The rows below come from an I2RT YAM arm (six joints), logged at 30 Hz.
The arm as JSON. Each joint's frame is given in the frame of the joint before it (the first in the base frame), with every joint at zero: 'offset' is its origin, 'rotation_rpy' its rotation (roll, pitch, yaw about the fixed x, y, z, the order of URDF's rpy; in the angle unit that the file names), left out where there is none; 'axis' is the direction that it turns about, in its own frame. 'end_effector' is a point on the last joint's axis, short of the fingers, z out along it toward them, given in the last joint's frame.
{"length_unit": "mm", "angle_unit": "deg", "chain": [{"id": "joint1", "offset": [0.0, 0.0, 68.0], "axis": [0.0, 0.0, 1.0]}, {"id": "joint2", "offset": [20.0, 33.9, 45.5], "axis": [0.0, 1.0, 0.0]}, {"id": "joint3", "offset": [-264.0, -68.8, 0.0], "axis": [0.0, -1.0, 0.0]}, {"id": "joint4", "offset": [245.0, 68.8, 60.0], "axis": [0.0, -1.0, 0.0]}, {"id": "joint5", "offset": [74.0, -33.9, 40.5], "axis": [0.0, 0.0, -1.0]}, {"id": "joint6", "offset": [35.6, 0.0, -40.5], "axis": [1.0, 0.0, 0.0]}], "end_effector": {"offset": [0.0, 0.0, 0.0], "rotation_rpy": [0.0, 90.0, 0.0]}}
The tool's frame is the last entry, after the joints.
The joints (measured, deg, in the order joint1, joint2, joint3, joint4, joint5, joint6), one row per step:
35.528, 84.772, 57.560, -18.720, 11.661, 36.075
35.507, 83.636, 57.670, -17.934, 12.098, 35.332
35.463, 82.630, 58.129, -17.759, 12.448, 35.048
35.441, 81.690, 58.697, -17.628, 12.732, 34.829
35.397, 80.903, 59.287, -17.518, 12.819, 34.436
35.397, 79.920, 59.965, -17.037, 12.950, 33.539
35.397, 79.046, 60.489, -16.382, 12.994, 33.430
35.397, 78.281, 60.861, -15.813, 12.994, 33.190
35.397, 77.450, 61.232, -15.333, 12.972, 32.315
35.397, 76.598, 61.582, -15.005, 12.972, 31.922
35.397, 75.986, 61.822, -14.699, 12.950, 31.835
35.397, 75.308, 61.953, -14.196, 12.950, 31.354
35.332, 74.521, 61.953, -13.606, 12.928, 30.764
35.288, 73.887, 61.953, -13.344, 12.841, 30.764
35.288, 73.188, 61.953, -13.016, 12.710, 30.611
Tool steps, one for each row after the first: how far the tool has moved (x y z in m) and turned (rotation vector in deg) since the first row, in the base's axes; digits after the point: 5 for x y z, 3 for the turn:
-0.00084, -0.00107, 0.00759, 0.421, -2.008, 0.183
-0.00158, -0.00215, 0.01566, 0.974, -3.552, 0.069
-0.00232, -0.00304, 0.02397, 1.610, -5.051, -0.032
-0.00287, -0.00379, 0.03159, 2.142, -6.393, 0.099
-0.00371, -0.00448, 0.04130, 2.663, -8.414, 0.545
-0.00458, -0.00514, 0.04985, 3.740, -10.137, 0.532
-0.00562, -0.00587, 0.05683, 4.543, -11.595, 0.640
-0.00705, -0.00688, 0.06400, 4.866, -13.199, 1.149
-0.00882, -0.00813, 0.07090, 5.442, -14.562, 1.338
-0.01013, -0.00905, 0.07589, 6.045, -15.531, 1.367
-0.01164, -0.01012, 0.08087, 6.422, -16.744, 1.604
-0.01339, -0.01176, 0.08572, 6.746, -18.043, 1.845
-0.01503, -0.01315, 0.08924, 7.287, -18.760, 1.835
-0.01702, -0.01445, 0.09317, 7.809, -19.614, 1.987

